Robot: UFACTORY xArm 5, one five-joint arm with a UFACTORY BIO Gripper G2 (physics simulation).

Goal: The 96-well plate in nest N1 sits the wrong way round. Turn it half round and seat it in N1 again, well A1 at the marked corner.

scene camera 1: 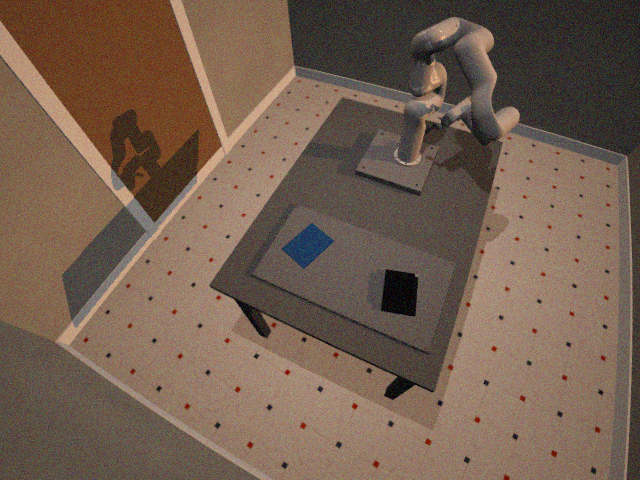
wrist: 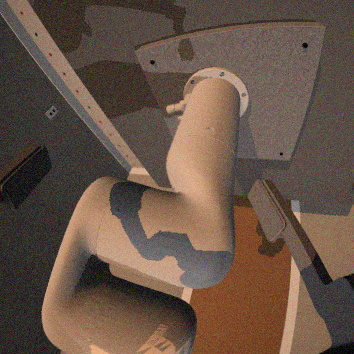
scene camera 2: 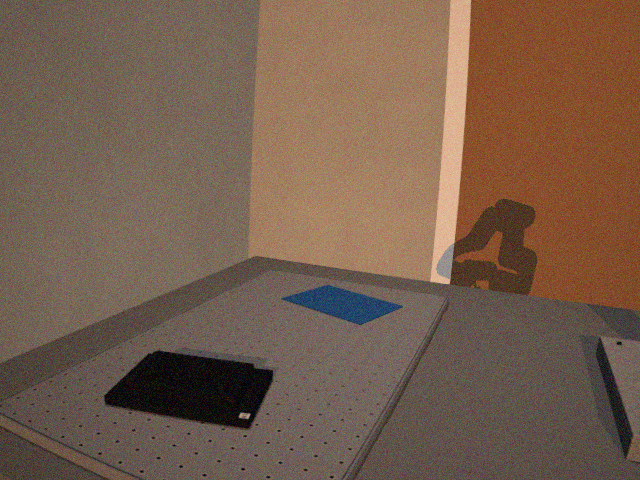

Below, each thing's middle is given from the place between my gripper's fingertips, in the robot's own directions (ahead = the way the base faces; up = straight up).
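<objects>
My gripper is 660 mm short of the black 96-well plate (scene camera 2: 209, 381), 20 mm to the left of it and 240 mm above it. Flat black nest (scene camera 2: 255, 393): 660 mm ahead of my hand, 20 mm to the right of it, 250 mm below it. Flat blue rectangle (scene camera 2: 350, 306): far ahead of my hand, far to the right of it, far below it.
</objects>
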